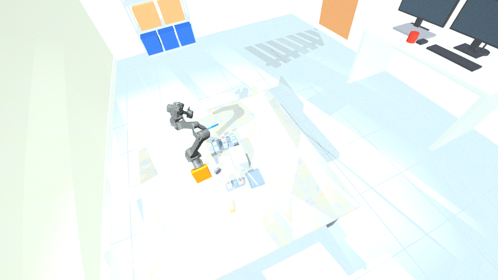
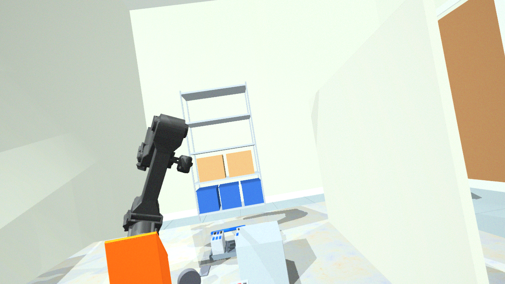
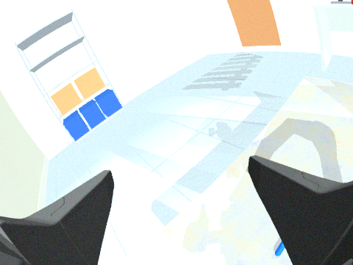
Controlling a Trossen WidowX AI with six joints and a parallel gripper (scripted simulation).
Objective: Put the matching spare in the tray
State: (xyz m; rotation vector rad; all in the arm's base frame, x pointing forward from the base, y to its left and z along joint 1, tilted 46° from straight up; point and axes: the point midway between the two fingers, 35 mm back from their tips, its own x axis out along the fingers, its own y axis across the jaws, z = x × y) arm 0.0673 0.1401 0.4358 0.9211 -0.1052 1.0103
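Now: gripper tip 63 cm to the left of the pale rack, 29 cm above it and 7 cm short of it. Also, from my gripper tip: light blue tray 66 cm to the right, 29 cm below, 21 cm ahead; then tall pale panel 53 cm to the right, 43 cm ahead, 7 cm below.
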